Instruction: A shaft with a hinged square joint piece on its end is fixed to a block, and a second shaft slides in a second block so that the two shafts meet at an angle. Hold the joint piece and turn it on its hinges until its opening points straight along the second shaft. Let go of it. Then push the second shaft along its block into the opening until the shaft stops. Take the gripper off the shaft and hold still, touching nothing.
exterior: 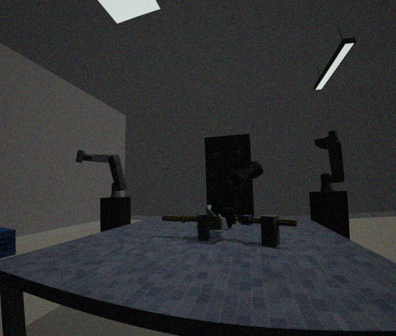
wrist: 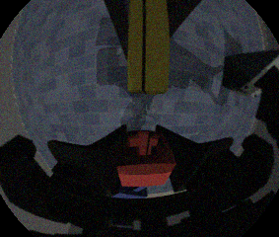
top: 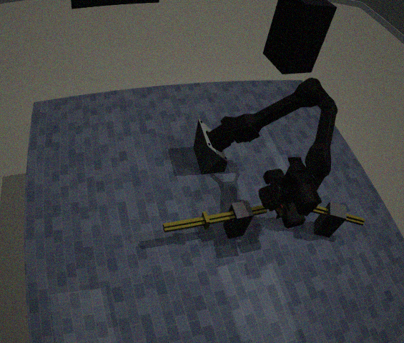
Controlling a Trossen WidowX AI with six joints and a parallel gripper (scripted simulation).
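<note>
Right now my gripper tip is 4 cm below the red joint piece and 2 cm to the right of it.
</note>
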